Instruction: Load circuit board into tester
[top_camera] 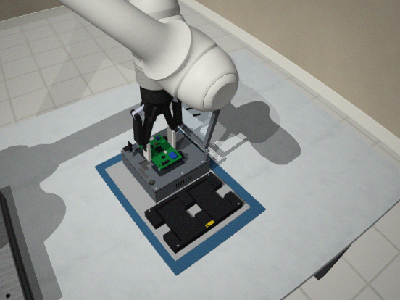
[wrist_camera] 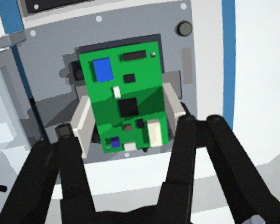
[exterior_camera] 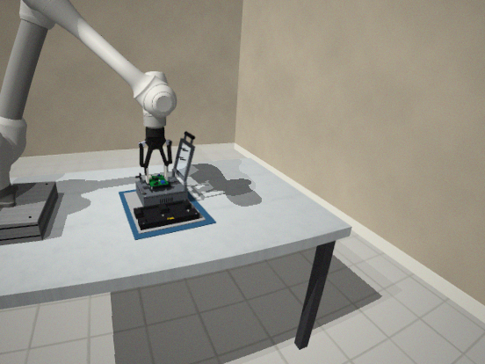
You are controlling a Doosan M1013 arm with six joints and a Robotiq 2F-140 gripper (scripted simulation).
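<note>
Now: hand 2 cm above the green circuit board. Also, from my hand: latch hook 6 cm to the left, 6 cm behind, 2 cm below; tester lid 12 cm ahead, 7 cm above, 1 cm to the right.
</note>
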